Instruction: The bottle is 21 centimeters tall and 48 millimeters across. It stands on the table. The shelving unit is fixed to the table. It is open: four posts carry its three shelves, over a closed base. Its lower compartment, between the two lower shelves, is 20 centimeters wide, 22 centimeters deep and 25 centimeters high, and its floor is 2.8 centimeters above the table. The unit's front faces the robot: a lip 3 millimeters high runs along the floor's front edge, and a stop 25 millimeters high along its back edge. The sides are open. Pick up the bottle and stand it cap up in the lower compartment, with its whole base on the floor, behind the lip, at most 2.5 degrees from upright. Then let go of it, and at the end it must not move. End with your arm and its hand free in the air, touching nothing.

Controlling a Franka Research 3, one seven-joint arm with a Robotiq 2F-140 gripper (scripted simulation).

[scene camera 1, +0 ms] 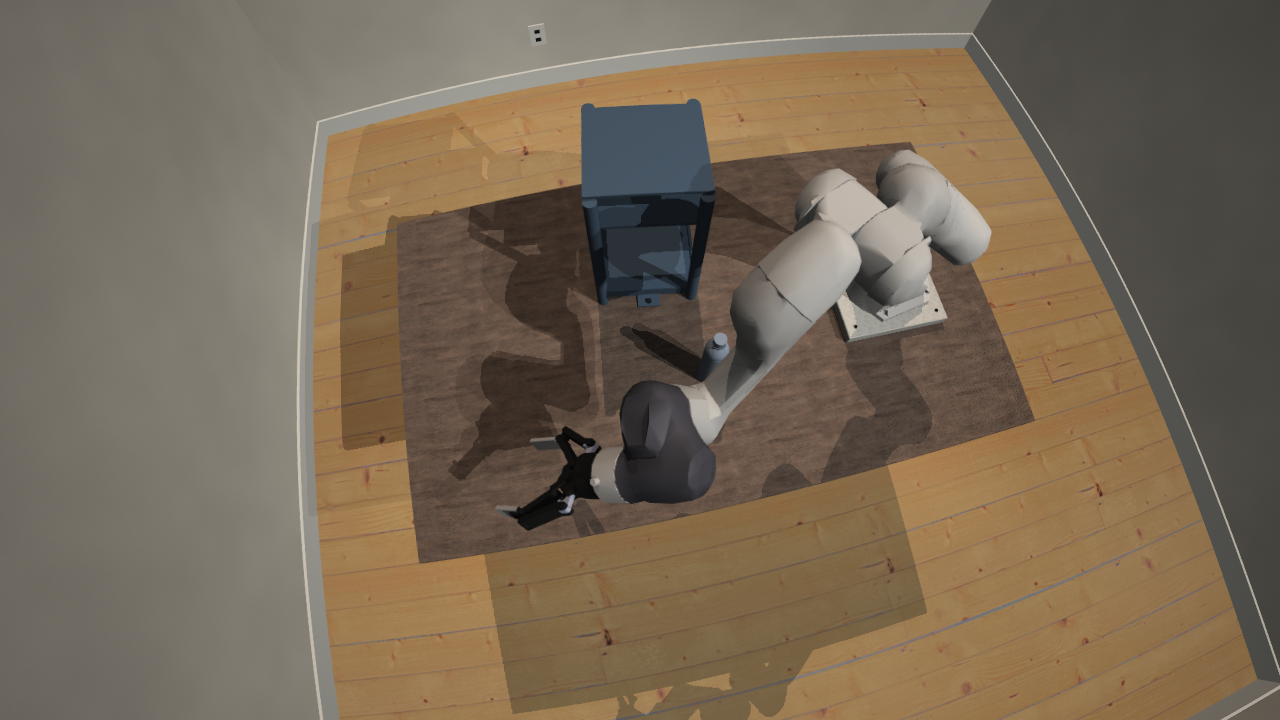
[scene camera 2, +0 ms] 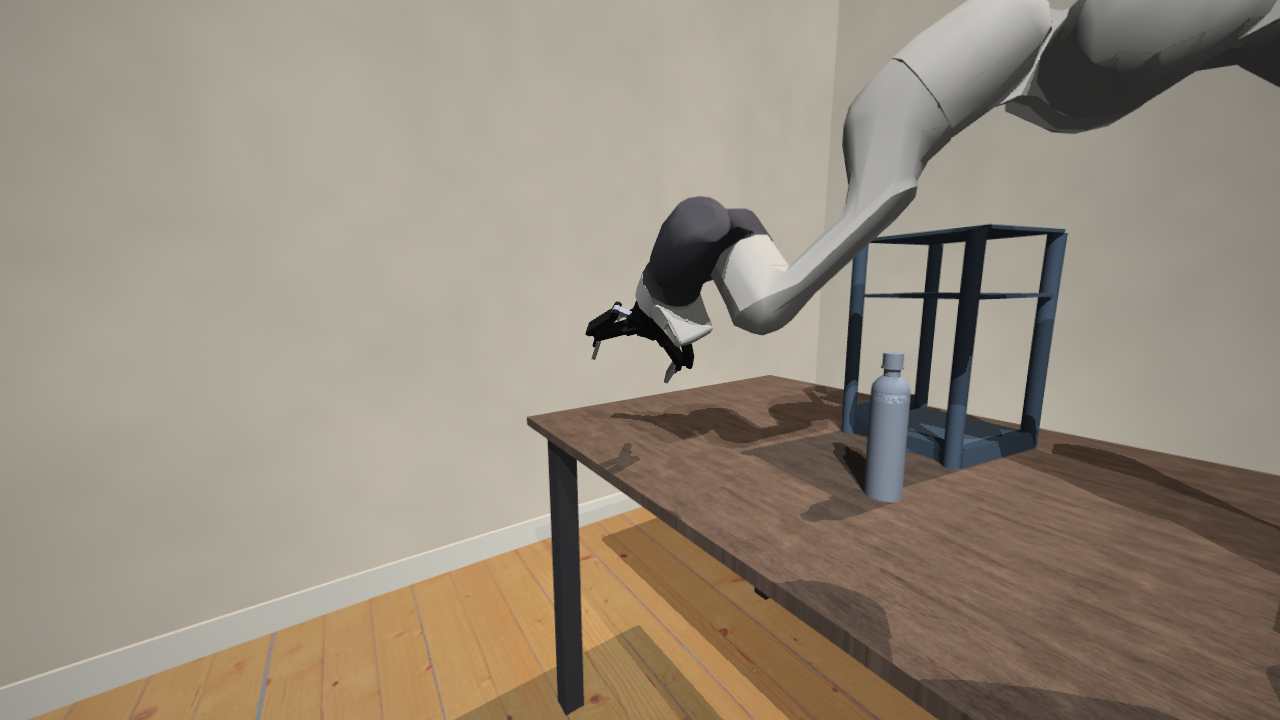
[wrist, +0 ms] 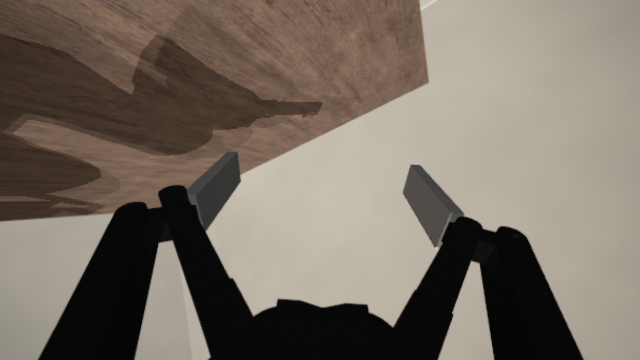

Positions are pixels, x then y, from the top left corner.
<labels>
My gripper shows in scene camera 1 (518,476), in scene camera 2 and in the wrist view. A grey-blue bottle shows in scene camera 1 and in scene camera 2; in the wrist view it is out of frame. One and the same spot on my gripper: (scene camera 2: 597,328) is (wrist: 530,276). The same spot on the grey-blue bottle: (scene camera 1: 716,348) is (scene camera 2: 882,366).
</labels>
